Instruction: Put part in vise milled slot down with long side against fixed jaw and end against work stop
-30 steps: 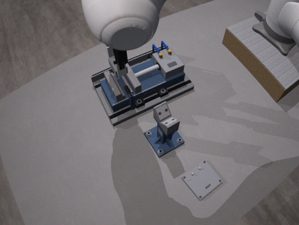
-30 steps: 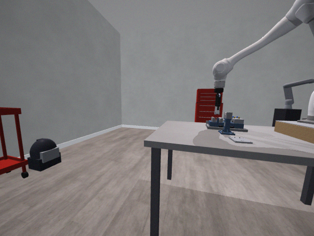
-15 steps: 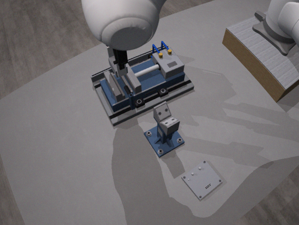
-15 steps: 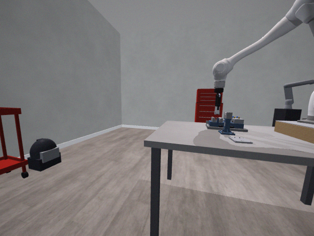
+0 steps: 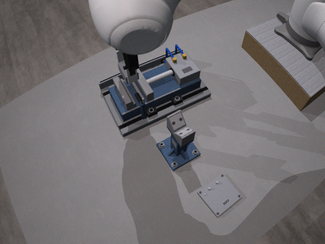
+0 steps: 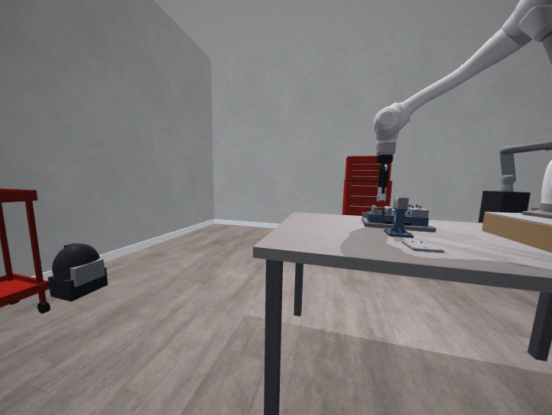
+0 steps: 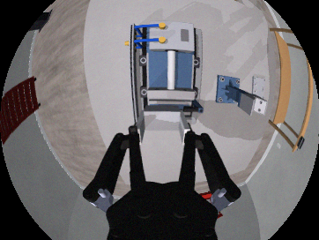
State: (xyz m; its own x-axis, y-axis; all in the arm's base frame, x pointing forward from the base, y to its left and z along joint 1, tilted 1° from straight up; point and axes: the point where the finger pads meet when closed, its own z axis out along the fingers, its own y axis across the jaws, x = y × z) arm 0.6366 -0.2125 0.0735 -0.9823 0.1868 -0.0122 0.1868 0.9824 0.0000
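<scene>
Now: hand 3 cm above the part. The rest, counted from my hand: work stop (7 cm below, 6 cm to the left, 1 cm ahead); moving jaw (8 cm below, 3 cm to the left, 3 cm behind); fixed jaw (8 cm below, 3 cm ahead, 1 cm to the left).
</scene>
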